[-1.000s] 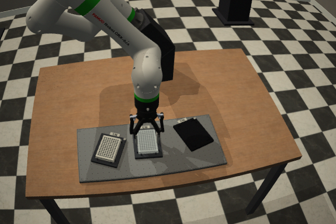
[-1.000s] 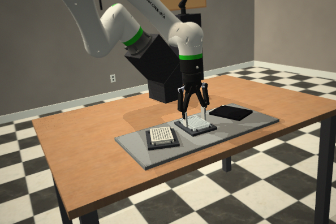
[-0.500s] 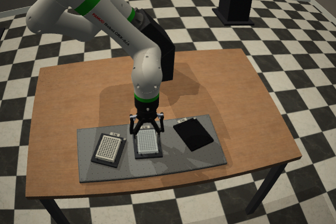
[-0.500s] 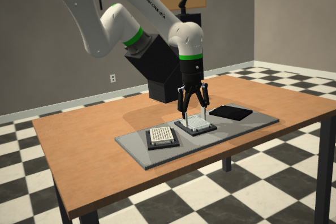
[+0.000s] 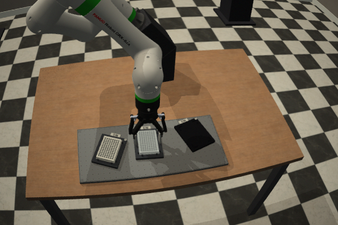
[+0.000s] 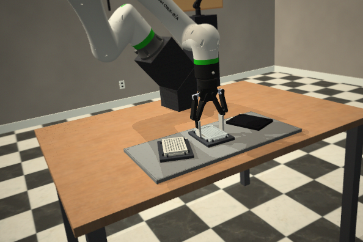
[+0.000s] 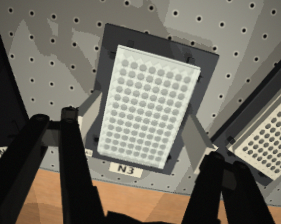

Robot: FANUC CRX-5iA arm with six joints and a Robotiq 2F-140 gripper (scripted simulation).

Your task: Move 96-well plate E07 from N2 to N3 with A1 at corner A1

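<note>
Right now my hand is 20 mm above the plate. Round my hand: landing nest N3: 40 mm below; N3 label: 100 mm behind, 10 mm to the left, 40 mm below; plate nest N2: 10 mm behind, 220 mm to the left, 40 mm below.
</note>
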